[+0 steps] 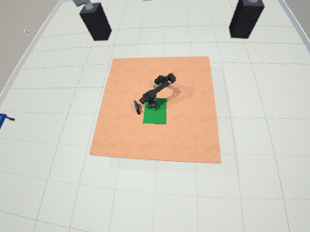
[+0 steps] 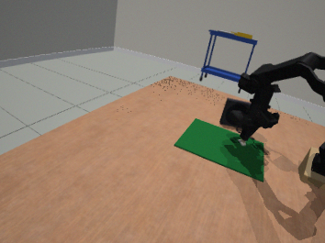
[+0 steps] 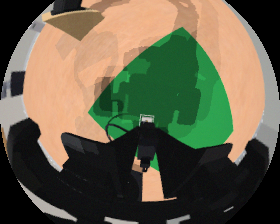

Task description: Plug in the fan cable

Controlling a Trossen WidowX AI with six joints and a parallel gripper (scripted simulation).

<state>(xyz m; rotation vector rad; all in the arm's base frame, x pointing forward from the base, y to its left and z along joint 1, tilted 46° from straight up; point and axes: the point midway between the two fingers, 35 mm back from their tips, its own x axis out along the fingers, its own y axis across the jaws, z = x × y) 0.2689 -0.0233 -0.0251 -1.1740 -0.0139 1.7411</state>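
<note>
Now: gripper tip 4 cm above the white four-pin fan header, 1 cm to the left of it and 1 cm short of it. The rest, counted from my gripper tip: black fan: 13 cm to the right, 6 cm ahead, 2 cm above; then dark fan plug: 1 cm to the right, 1 cm ahead, 1 cm above; then green board: 7 cm ahead, 5 cm to the left, 5 cm below.
</note>
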